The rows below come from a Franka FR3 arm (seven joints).
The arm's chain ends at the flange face. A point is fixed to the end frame.
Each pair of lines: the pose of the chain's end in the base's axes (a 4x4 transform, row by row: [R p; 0 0 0 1], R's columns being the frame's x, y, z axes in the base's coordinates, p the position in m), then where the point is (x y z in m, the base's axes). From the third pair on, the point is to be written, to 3 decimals.
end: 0.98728 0.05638 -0.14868 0.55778; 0.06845 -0.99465 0.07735 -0.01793; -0.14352 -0.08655 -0.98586 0.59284; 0 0 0 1
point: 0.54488 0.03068 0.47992
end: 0.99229 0.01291 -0.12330 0.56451; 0.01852 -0.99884 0.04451 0.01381; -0.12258 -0.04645 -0.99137 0.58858; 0 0 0 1
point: 0.55632 0.05840 0.47358
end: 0.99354 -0.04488 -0.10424 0.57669; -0.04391 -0.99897 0.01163 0.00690; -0.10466 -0.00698 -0.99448 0.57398; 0 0 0 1
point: 0.573 0.047 0.457
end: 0.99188 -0.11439 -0.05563 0.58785; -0.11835 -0.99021 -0.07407 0.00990; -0.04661 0.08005 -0.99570 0.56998; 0 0 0 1
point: 0.593 0.039 0.450
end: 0.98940 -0.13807 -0.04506 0.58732; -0.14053 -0.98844 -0.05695 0.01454; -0.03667 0.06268 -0.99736 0.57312; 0 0 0 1
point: 0.594 0.046 0.454
